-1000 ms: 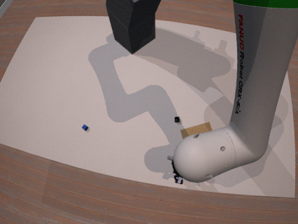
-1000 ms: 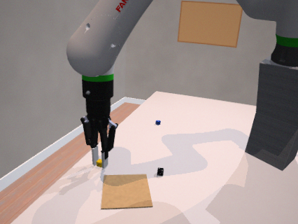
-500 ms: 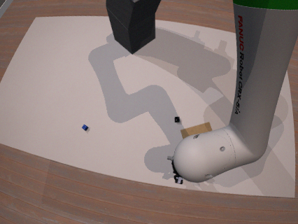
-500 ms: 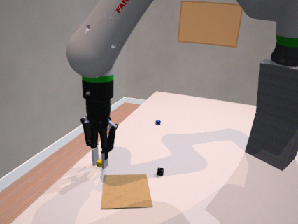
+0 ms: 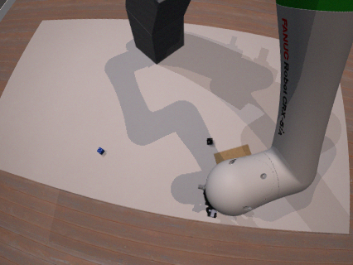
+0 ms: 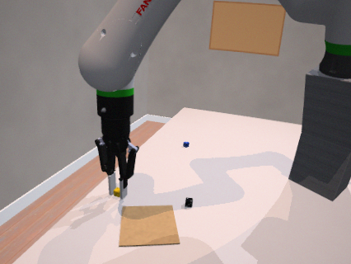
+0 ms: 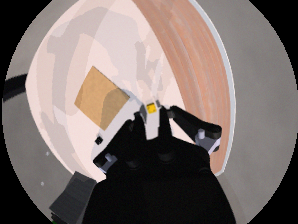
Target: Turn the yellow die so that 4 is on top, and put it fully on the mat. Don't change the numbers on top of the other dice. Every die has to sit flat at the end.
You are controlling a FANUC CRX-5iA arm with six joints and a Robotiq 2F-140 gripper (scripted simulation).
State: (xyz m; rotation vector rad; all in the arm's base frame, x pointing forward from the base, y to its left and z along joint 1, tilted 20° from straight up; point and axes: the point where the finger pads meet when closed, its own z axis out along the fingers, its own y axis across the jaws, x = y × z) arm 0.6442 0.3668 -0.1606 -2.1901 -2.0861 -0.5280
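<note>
Now: the yellow die 20 mm below my hand. Round my hand: black die 210 mm behind, 50 mm to the right, 20 mm below; then blue die 70 mm behind, 440 mm to the right, 20 mm below; then brown mat 140 mm behind, 70 mm to the left, 30 mm below.
</note>
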